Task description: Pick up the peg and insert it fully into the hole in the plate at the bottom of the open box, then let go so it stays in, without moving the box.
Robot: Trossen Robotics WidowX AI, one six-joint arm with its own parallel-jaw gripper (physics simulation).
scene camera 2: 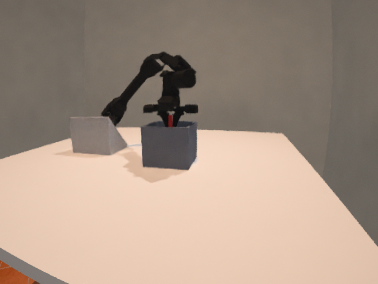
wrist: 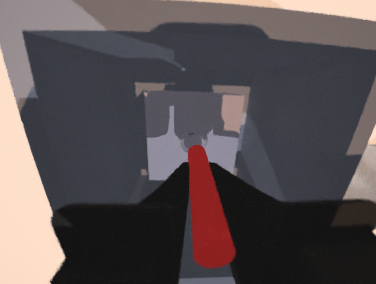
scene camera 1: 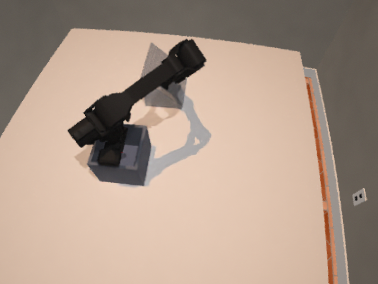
Labels:
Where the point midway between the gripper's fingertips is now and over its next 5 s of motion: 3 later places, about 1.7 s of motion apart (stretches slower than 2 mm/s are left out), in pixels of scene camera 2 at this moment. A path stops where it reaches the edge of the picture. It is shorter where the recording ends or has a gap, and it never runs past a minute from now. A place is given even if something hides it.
My gripper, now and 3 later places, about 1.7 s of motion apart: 170,132; 171,141; 171,144; 170,138

